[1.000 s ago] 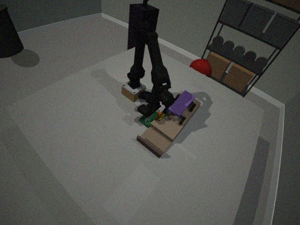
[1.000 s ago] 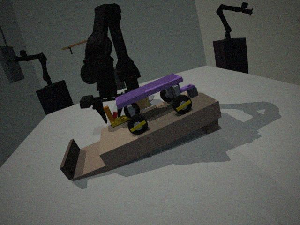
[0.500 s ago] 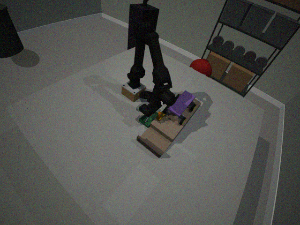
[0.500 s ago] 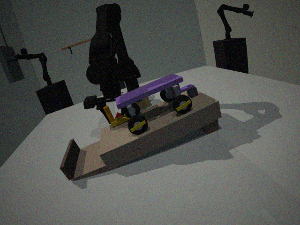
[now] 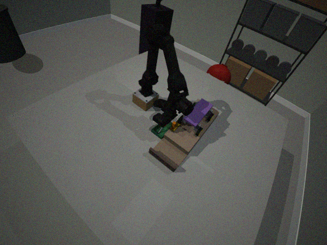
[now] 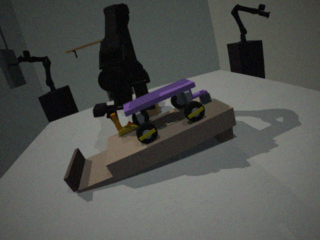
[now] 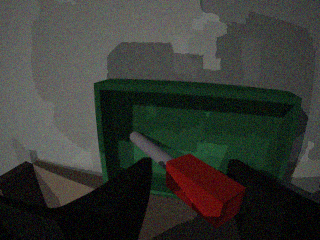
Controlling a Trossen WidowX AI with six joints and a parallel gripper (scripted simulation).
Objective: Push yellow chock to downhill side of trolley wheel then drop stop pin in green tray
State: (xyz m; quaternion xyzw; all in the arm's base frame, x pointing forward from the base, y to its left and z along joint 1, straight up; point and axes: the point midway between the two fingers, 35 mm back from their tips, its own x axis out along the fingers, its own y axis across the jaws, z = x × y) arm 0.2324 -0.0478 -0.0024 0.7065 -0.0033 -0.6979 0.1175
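Right now my gripper tip is 40 mm above the green tray. The rest, counted from my gripper tip: red-headed stop pin (10 mm to the right); brown ramp (90 mm ahead, 130 mm to the left, 10 mm above); yellow chock (60 mm ahead, 20 mm to the left, 50 mm above).
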